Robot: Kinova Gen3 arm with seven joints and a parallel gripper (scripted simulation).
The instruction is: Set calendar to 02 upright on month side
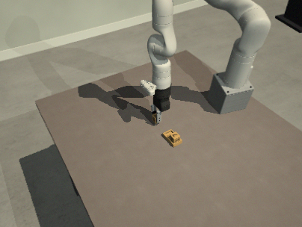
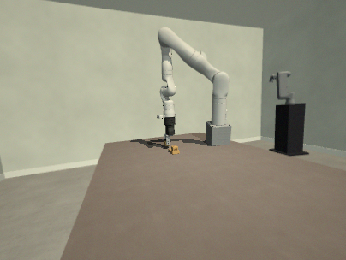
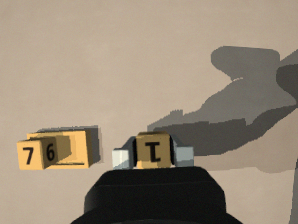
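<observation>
The tray is 110 mm to the left of my hand, 40 mm below it and 30 mm behind it. Also, from my hand: orange cube 10 mm below.
</observation>
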